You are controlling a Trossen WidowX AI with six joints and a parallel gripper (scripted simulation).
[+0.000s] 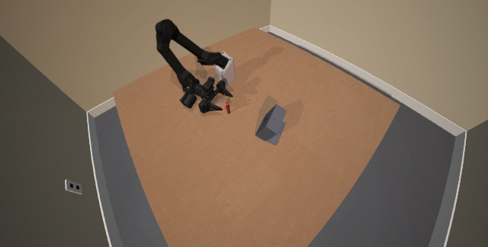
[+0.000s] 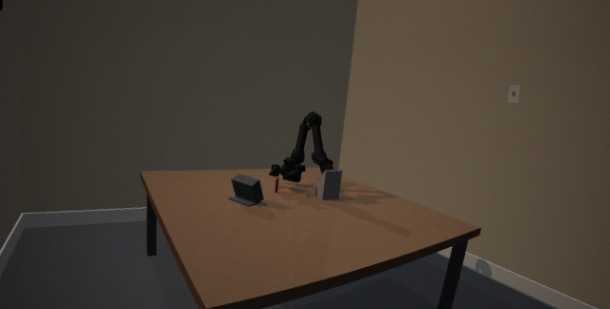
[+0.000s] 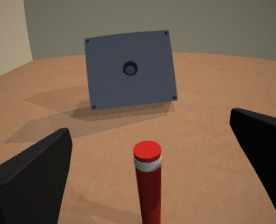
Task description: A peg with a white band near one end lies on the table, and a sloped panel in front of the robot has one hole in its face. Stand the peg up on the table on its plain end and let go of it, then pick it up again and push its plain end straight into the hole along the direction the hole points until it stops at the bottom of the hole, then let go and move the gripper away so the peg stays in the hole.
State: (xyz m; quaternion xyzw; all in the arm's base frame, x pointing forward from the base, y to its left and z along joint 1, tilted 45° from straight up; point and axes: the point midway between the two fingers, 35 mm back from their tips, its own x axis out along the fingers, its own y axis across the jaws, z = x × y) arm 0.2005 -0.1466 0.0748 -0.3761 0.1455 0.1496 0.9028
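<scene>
The red peg is 30 mm below my gripper tip and 10 mm behind it. The rest, counted from my gripper tip: flat foot: 220 mm ahead, 100 mm to the left, 90 mm below; then grey sloped panel: 200 mm ahead, 90 mm to the left, 30 mm below.
</scene>
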